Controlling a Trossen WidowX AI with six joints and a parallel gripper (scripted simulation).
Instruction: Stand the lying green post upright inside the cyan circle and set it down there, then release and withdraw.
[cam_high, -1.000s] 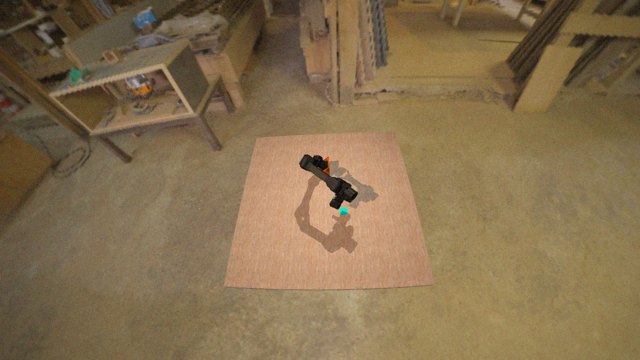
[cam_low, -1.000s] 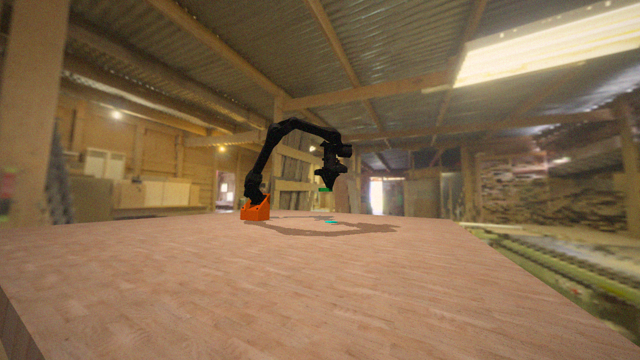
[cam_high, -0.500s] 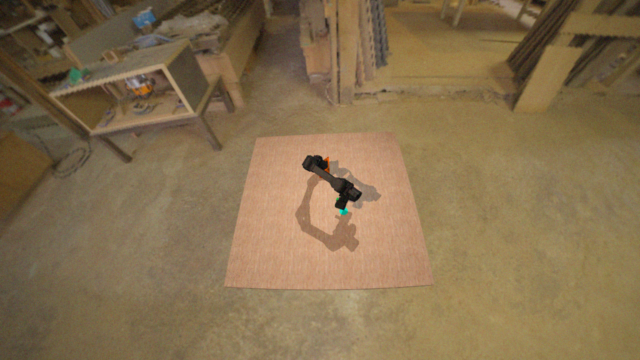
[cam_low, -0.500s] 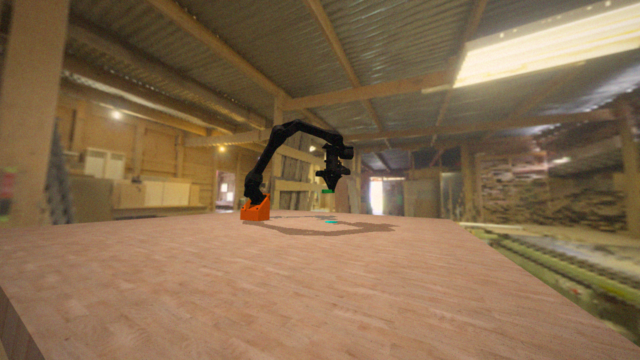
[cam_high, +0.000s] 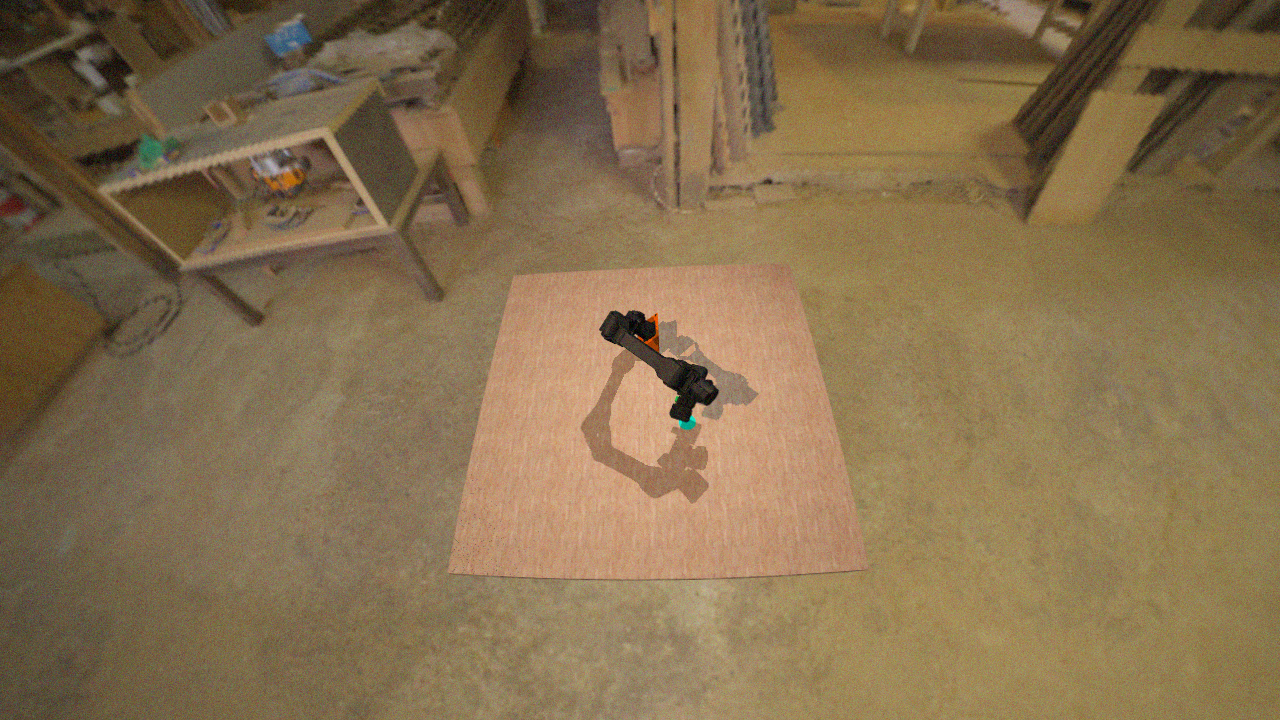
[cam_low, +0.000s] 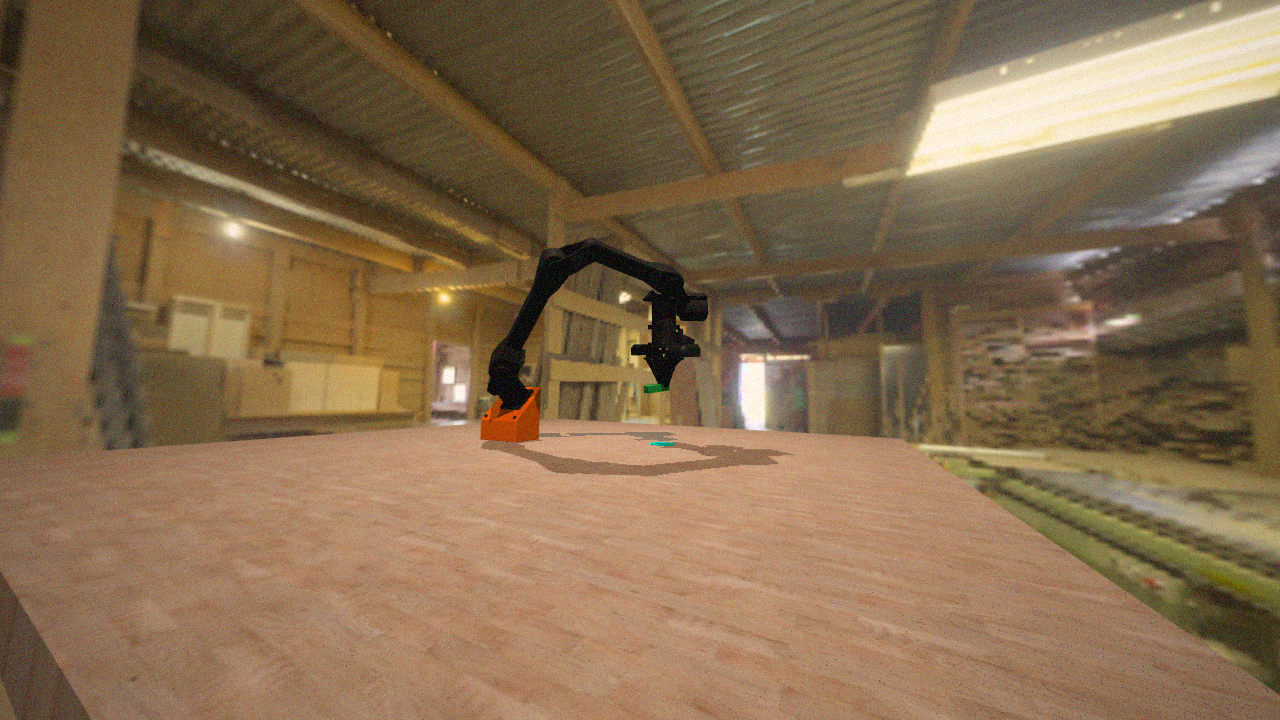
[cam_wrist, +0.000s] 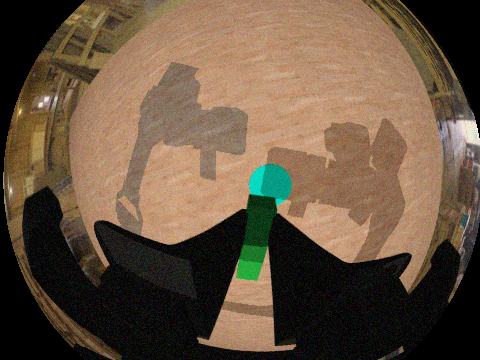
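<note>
Now: the cyan circle 130 mm below my gripper tip and 10 mm to the right of it. Also, from my gripper tip: green post 20 mm to the right, 10 mm behind.
</note>
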